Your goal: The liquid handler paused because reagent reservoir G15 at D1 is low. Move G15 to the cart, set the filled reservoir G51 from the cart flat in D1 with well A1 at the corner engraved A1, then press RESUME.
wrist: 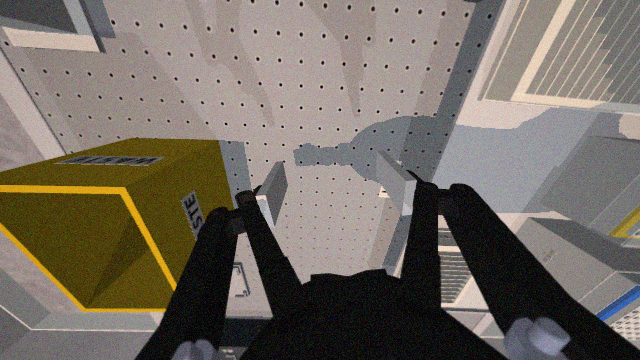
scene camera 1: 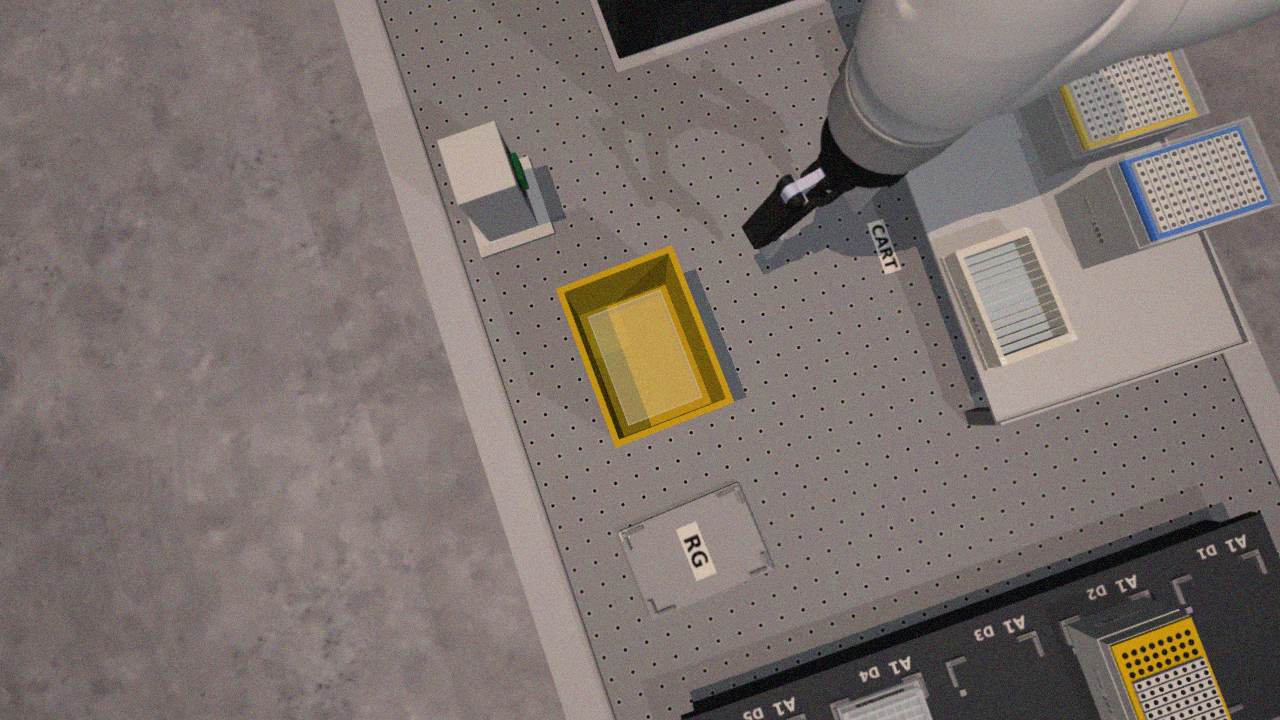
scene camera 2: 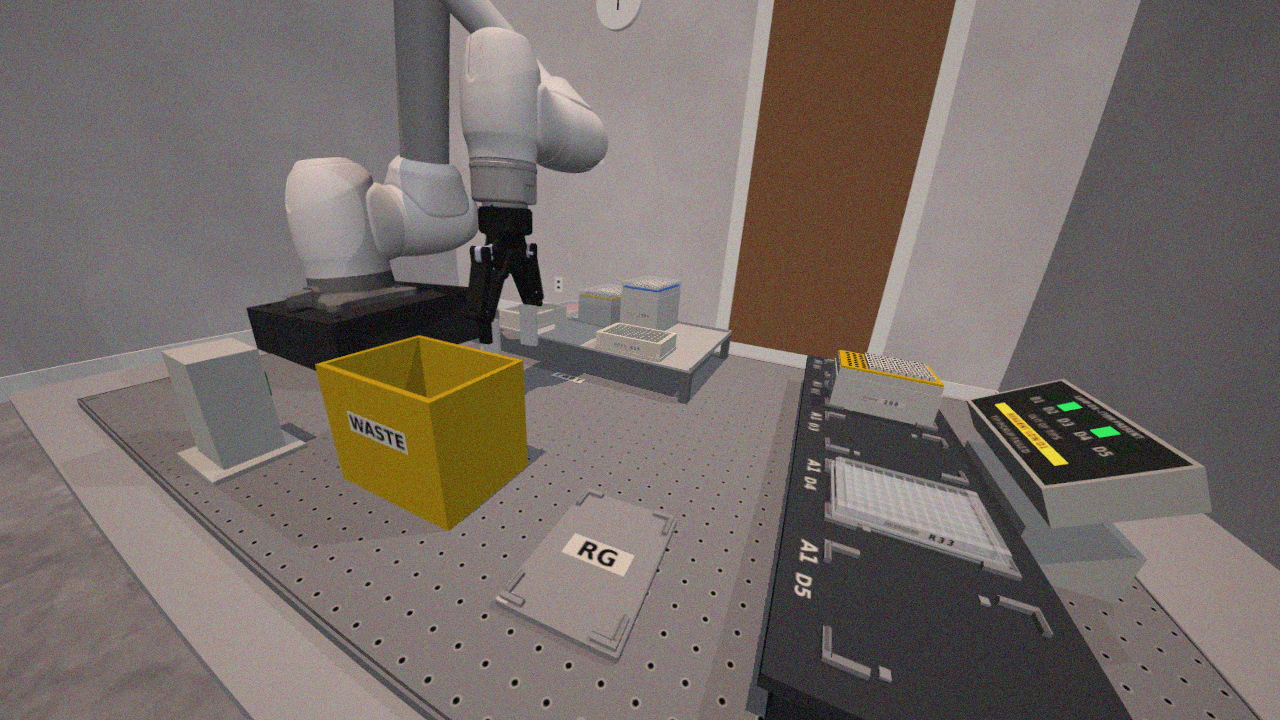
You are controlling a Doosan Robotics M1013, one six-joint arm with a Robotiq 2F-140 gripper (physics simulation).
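Where they show: gripper, fingertip midpoint: (wrist: 330, 169) (scene camera 1: 806, 222) (scene camera 2: 512, 353); arm's base, origin of the base link: (scene camera 2: 357, 298).
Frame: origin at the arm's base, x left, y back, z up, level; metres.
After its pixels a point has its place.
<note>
My gripper (scene camera 1: 759, 234) (scene camera 2: 507, 326) (wrist: 330, 169) @(x -0.004, y -0.453, z -0.026 m) is open and empty, hanging above the perforated table between the waste bin and the cart (scene camera 1: 1154, 358) @(x 0.305, y -0.699, z -0.034 m) (scene camera 2: 702, 340) @(x 0.303, y -0.678, z -0.034 m). A white slatted reservoir (scene camera 1: 1017, 298) @(x 0.183, y -0.596, z -0.026 m) (scene camera 2: 636, 342) @(x 0.127, y -0.612, z -0.007 m) (wrist: 454, 270) @(x 0.176, y -0.574, z -0.003 m) lies on the cart's near part. A second slatted reservoir (wrist: 575, 60) @(x 0.165, y -0.340, z -0.004 m) (scene camera 2: 546, 315) @(x 0.182, y -0.370, z -0.010 m) is at the cart's other end; the arm hides it in scene camera 1. Their labels are not legible enough to tell G15 from G51. The visible part of D1 (scene camera 1: 1248, 591) @(x 0.311, y -0.952, z -0.034 m) holds no reservoir. A green button (scene camera 1: 519, 171) @(x -0.279, y -0.320, z 0.001 m) (scene camera 2: 267, 383) is on a white block.
Yellow waste bin (scene camera 1: 586, 367) @(x -0.267, y -0.541, z 0.041 m) (scene camera 2: 478, 429) @(x -0.215, y -0.617, z -0.008 m) (wrist: 175, 185) @(x -0.155, y -0.473, z 0.000 m) stands beside the gripper. Tall tip racks, blue-edged (scene camera 1: 1194, 183) (scene camera 2: 651, 308) and yellow-edged (scene camera 1: 1129, 100) @(x 0.326, y -0.441, z 0.031 m) (scene camera 2: 599, 307) @(x 0.265, y -0.449, z 0.006 m), stand on the cart. D2 holds a yellow tip rack (scene camera 1: 1168, 667) @(x 0.164, y -0.961, z 0.027 m) (scene camera 2: 886, 389) @(x 0.120, y -0.988, z 0.006 m); D4 holds a clear plate (scene camera 2: 913, 505) @(x -0.095, y -0.996, z -0.020 m). RG nest (scene camera 1: 733, 528) @(x -0.171, y -0.746, z -0.086 m) (scene camera 2: 572, 595) @(x -0.262, y -0.762, z -0.086 m) is bare.
</note>
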